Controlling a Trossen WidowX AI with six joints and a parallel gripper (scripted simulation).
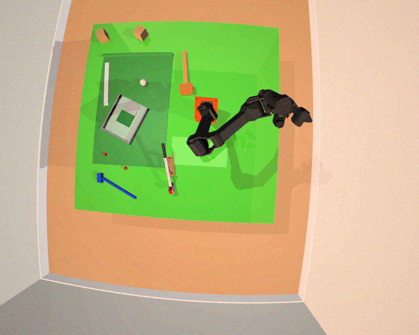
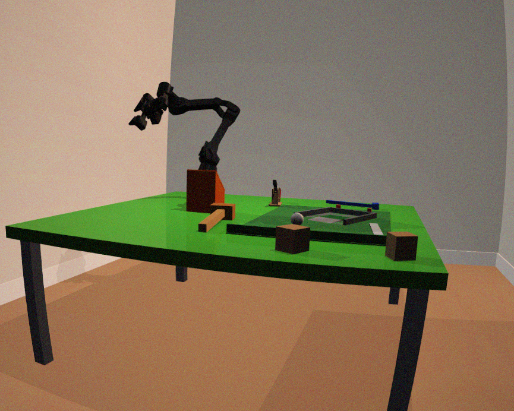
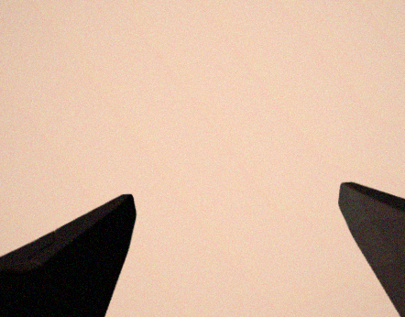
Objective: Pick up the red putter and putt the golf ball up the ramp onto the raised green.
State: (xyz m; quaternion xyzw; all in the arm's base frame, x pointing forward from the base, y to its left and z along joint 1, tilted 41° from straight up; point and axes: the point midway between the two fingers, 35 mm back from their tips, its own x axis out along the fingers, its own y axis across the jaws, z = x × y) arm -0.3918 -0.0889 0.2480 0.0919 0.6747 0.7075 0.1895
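My gripper tip is now 62 cm short of the wooden stand, 22 cm to the right of it and 35 cm above it. The rest, counted from my gripper tip: blue putter (97 cm ahead, 36 cm to the left, 37 cm below); white strip (108 cm ahead, 30 cm to the right, 38 cm below); white golf ball (82 cm ahead, 30 cm to the right, 36 cm below).
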